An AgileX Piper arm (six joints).
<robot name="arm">
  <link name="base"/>
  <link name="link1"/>
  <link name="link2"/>
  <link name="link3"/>
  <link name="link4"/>
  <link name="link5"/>
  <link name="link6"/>
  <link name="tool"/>
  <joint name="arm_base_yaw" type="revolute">
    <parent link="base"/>
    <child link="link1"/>
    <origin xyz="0 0 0.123" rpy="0 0 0"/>
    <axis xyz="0 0 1"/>
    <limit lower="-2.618" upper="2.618"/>
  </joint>
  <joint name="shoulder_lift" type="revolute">
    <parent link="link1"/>
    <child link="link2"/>
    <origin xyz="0 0 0" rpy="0 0 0"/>
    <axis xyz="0 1 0"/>
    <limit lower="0" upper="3.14"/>
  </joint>
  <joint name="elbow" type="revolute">
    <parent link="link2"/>
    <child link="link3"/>
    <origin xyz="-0.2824 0 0.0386" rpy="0 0 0"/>
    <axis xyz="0 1 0"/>
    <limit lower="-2.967" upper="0"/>
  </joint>
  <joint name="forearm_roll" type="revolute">
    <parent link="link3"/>
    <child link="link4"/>
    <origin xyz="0.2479 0 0.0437" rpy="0 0 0"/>
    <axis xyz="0.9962 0 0.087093"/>
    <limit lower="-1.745" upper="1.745"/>
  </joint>
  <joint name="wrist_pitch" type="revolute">
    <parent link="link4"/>
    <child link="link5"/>
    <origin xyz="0 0 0" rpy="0 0 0"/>
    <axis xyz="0 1 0"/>
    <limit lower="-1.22" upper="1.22"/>
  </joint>
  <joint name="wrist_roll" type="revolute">
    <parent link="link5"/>
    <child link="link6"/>
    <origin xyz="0.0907 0 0.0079" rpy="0 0 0"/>
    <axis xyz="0.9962 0 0.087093"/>
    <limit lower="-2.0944" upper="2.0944"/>
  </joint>
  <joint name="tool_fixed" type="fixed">
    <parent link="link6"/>
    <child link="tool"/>
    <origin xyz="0 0 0" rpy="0 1.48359 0"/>
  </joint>
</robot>
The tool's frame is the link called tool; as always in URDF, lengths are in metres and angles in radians.
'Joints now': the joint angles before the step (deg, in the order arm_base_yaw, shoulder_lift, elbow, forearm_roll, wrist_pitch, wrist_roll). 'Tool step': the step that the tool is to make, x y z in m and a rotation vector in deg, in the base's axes. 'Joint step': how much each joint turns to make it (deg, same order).
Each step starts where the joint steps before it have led.
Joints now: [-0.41, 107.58, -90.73, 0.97, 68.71, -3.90]
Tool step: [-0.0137, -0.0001, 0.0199, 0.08, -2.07, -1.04]
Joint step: [-0.01, -3.96, 1.33, -0.10, 0.54, 1.08]
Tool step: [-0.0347, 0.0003, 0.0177, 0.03, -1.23, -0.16]
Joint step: [0.01, -7.80, 6.51, 0.00, 0.05, 0.17]
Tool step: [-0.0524, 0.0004, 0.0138, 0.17, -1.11, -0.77]
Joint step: [0.01, -11.05, 9.76, -0.01, 0.17, 0.80]
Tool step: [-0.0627, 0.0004, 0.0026, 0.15, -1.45, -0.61]
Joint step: [-0.01, -13.14, 11.64, 0.00, 0.04, 0.62]
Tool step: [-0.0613, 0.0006, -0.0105, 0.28, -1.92, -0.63]
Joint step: [0.00, -13.53, 11.56, 0.11, 0.05, 0.65]
